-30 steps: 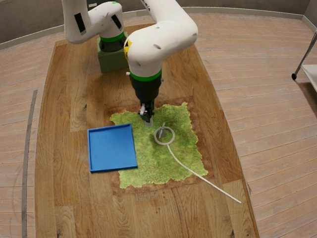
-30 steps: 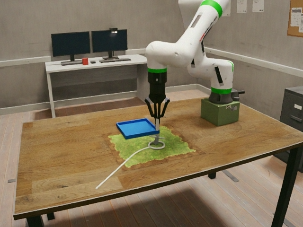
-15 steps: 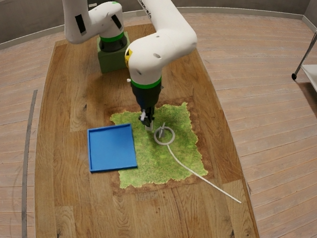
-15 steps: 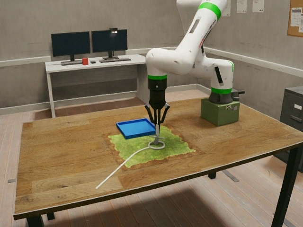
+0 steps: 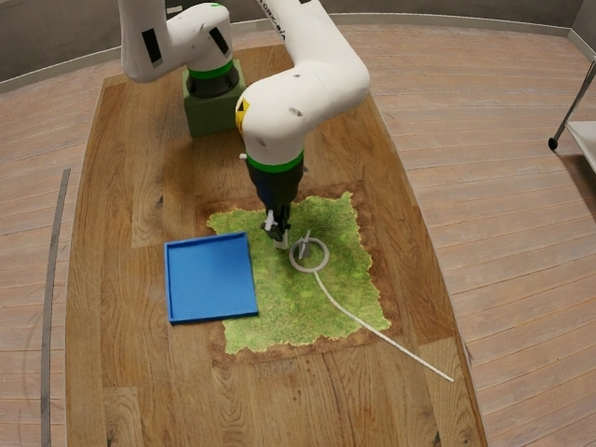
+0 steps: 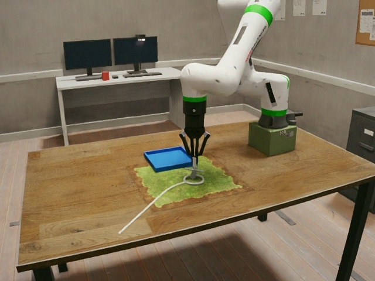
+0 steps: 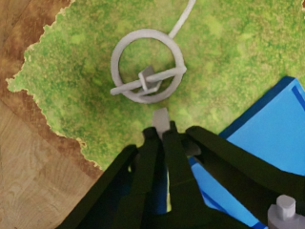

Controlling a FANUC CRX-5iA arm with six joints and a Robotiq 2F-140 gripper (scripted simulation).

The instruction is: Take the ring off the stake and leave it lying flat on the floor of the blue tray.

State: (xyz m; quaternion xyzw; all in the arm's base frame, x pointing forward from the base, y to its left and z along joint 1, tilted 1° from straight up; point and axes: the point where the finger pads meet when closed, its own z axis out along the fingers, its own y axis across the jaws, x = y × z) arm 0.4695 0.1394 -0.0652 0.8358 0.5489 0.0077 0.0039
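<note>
The grey stake is 4 cm to the left of my hand, 2 cm below it and 2 cm ahead of it. The rest, counted from my hand: blue tray: 16 cm to the right, 6 cm ahead, 4 cm below; then ring: 6 cm to the left, 4 cm below, 3 cm ahead.
</note>
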